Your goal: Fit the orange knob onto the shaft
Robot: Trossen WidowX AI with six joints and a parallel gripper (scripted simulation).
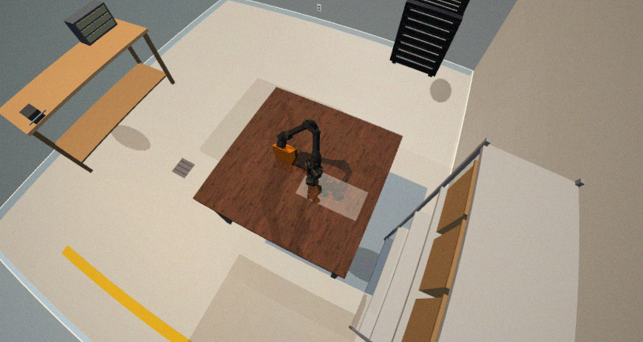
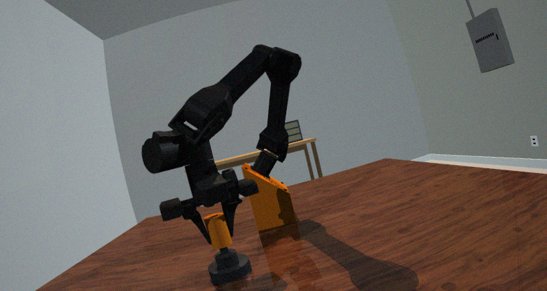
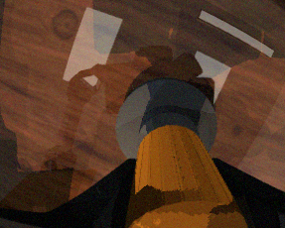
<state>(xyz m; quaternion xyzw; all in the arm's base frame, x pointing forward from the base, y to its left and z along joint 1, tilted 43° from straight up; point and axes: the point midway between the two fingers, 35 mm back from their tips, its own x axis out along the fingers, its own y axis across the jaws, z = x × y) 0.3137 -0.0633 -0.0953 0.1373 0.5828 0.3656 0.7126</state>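
Now: gripper tip 2 cm below the orange knob. Round my gripper tip: dark pedestal 4 cm below.
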